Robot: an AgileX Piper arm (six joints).
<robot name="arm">
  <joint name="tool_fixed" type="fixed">
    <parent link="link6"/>
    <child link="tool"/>
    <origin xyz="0 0 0" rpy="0 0 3.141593"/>
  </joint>
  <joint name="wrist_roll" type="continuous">
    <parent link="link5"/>
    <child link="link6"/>
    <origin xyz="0 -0.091 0" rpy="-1.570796 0 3.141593"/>
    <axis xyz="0 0 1"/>
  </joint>
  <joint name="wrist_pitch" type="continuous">
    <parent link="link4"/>
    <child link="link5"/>
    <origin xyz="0 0 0" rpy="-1.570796 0 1.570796"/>
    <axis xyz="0 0 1"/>
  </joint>
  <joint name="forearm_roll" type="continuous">
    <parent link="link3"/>
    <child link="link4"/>
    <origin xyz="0.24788 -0.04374 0" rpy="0.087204 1.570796 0"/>
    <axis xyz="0 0 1"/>
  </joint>
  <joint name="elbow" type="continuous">
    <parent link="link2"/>
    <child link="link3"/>
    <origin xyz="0.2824 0.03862 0" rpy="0 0 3.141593"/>
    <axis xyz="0 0 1"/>
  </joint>
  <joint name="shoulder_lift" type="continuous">
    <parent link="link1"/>
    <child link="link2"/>
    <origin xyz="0 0 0" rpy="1.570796 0 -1.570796"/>
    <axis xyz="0 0 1"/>
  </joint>
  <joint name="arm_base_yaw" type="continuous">
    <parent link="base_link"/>
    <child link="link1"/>
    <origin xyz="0 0 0.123" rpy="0 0 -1.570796"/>
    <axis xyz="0 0 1"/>
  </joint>
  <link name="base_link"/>
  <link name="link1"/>
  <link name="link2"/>
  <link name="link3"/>
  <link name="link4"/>
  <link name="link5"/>
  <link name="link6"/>
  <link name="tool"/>
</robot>
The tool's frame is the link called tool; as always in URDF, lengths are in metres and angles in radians. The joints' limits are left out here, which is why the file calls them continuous.
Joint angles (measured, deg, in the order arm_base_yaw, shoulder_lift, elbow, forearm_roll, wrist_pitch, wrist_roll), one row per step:
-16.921, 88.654, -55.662, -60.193, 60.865, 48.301
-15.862, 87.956, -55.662, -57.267, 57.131, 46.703
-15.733, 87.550, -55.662, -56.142, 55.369, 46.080
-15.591, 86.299, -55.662, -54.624, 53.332, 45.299
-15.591, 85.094, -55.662, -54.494, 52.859, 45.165
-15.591, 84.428, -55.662, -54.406, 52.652, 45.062
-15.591, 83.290, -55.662, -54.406, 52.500, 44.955
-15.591, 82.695, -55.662, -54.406, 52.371, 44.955
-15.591, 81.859, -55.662, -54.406, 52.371, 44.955
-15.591, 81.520, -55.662, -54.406, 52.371, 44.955
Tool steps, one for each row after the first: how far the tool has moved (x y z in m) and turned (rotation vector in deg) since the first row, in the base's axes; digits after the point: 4 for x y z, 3 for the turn. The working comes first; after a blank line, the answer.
Tool pose at each row, in the base's axes (x y z in m, rotation vector in deg; the steps are taken from these numbers as rounded here):
0.2519, -0.1487, 0.2523, 44.060, 143.042, -70.303
0.2579, -0.1401, 0.2518, 41.109, 143.748, -63.882
0.2597, -0.1378, 0.2524, 40.143, 143.620, -61.220
0.2600, -0.1344, 0.2570, 39.355, 142.673, -57.806
0.2580, -0.1333, 0.2629, 39.280, 141.410, -57.023
0.2567, -0.1327, 0.2661, 39.251, 140.752, -56.636
0.2541, -0.1319, 0.2717, 39.283, 139.612, -56.276
0.2528, -0.1314, 0.2746, 39.327, 138.964, -56.026
0.2507, -0.1308, 0.2786, 39.514, 138.124, -55.825
0.2498, -0.1305, 0.2803, 39.588, 137.783, -55.743

0.0060, 0.0086, -0.0005, 3.111, -2.442, 3.540
0.0078, 0.0109, 0.0001, 4.280, -3.753, 4.889
0.0081, 0.0143, 0.0047, 5.506, -6.067, 6.432
0.0061, 0.0154, 0.0106, 5.301, -7.442, 6.893
0.0048, 0.0160, 0.0138, 5.185, -8.150, 7.119
0.0022, 0.0168, 0.0194, 4.828, -9.237, 7.377
0.0009, 0.0173, 0.0223, 4.653, -9.879, 7.514
-0.0012, 0.0179, 0.0263, 4.377, -10.667, 7.566
-0.0021, 0.0182, 0.0280, 4.265, -10.987, 7.588

